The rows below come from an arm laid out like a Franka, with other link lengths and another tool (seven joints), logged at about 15 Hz.
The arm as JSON. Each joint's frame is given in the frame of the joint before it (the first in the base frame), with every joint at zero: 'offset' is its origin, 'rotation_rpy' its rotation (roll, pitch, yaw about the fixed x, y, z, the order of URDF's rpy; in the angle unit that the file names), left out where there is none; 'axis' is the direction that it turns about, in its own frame. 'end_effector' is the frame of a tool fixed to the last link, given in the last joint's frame.
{
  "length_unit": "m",
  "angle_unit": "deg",
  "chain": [
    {
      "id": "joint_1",
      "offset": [
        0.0,
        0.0,
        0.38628
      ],
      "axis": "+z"
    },
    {
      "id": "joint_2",
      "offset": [
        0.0,
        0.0,
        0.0
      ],
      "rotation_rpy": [
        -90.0,
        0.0,
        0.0
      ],
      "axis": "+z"
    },
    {
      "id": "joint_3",
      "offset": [
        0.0,
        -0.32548,
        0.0
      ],
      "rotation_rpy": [
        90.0,
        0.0,
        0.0
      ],
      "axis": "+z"
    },
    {
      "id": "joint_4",
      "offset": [
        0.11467,
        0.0,
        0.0
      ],
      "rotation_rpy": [
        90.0,
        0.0,
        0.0
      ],
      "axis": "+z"
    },
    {
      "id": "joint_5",
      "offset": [
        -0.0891,
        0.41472,
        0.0
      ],
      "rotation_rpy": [
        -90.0,
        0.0,
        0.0
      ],
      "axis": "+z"
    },
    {
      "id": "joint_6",
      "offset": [
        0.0,
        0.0,
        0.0
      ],
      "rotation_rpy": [
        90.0,
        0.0,
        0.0
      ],
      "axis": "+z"
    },
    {
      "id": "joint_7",
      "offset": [
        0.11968,
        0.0,
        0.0
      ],
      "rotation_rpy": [
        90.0,
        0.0,
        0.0
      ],
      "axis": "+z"
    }
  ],
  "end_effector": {
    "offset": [
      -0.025,
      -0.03,
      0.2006
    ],
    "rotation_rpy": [
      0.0,
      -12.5,
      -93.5
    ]
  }
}
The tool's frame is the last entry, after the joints.
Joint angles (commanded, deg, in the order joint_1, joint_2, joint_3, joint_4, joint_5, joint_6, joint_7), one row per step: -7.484 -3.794 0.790 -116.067 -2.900 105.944 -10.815; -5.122 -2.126 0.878 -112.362 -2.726 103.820 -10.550; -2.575 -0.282 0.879 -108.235 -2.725 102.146 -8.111; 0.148 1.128 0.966 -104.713 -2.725 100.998 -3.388; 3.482 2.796 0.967 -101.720 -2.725 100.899 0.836; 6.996 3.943 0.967 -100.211 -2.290 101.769 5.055; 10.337 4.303 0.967 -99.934 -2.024 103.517 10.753; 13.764 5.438 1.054 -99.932 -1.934 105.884 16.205; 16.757 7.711 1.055 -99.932 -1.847 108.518 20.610; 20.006 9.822 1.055 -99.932 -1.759 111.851 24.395; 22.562 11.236 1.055 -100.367 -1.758 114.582 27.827; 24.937 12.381 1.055 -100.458 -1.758 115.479 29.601; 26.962 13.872 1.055 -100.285 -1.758 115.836 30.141
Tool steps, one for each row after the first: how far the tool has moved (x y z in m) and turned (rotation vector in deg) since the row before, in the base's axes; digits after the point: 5 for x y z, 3 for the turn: 0.01353 0.02415 0.01197 0.121 0.060 2.028; 0.01656 0.02678 0.01386 -0.293 -0.711 0.051; 0.01428 0.03210 0.01361 -0.435 -1.182 -1.940; 0.01337 0.03908 0.00758 -0.214 -1.432 -0.880; 0.00711 0.04358 0.00183 0.381 -1.374 -0.769; 0.00260 0.04225 0.00120 0.437 -1.817 -2.356; 0.00166 0.04455 -0.00899 0.440 -1.341 -1.883; 0.00244 0.03943 -0.02201 0.333 -0.412 -1.356; -0.00015 0.04322 -0.01899 0.679 -1.162 -0.472; -0.00394 0.03353 -0.01584 0.560 -0.814 -0.801; -0.00998 0.02852 -0.01323 -0.017 0.319 0.626; -0.01028 0.02347 -0.01637 -0.384 0.868 1.493
